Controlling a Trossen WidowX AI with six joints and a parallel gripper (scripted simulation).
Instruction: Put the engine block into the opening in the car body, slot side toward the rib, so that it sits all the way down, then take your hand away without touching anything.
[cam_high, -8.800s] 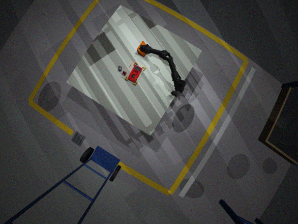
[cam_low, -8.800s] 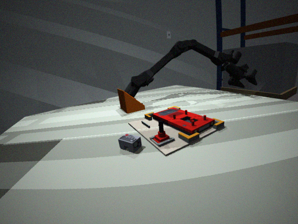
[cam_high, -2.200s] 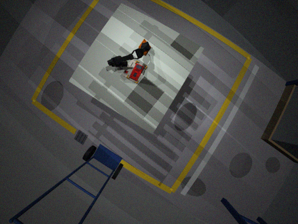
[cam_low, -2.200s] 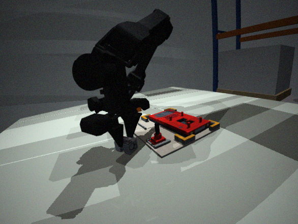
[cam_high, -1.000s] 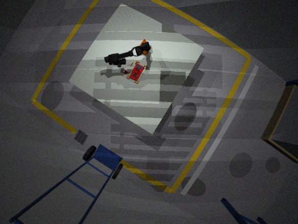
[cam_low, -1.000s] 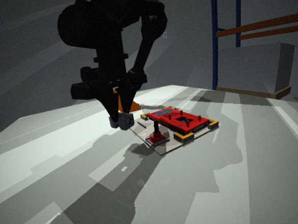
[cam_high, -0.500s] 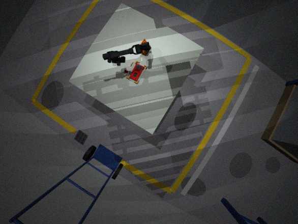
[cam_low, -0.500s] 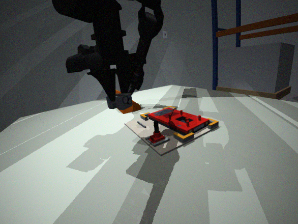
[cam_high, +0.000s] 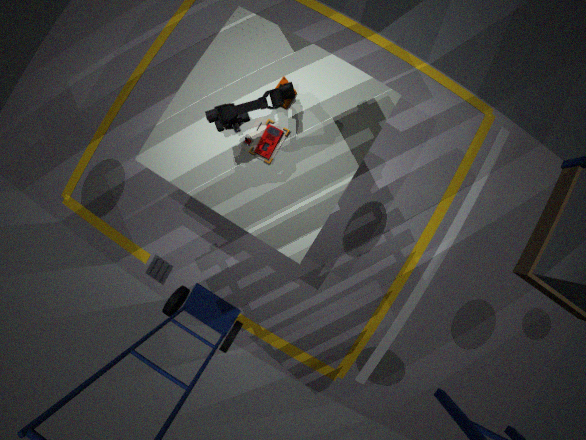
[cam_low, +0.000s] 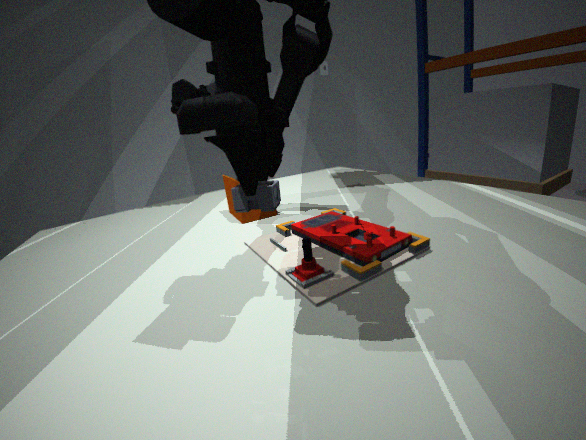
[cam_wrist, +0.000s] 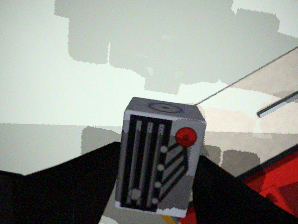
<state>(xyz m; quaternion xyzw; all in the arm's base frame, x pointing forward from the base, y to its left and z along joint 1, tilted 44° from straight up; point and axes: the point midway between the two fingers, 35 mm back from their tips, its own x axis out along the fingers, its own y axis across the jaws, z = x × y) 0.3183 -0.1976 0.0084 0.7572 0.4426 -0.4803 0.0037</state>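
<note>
The pale base plate is 3 cm behind my gripper tip, 16 cm to the left of it and 12 cm below it. From my gripper tip the other things lie so: stand: 2 cm ahead, 5 cm to the left, 10 cm below; then grey engine block: 1 cm below.
</note>
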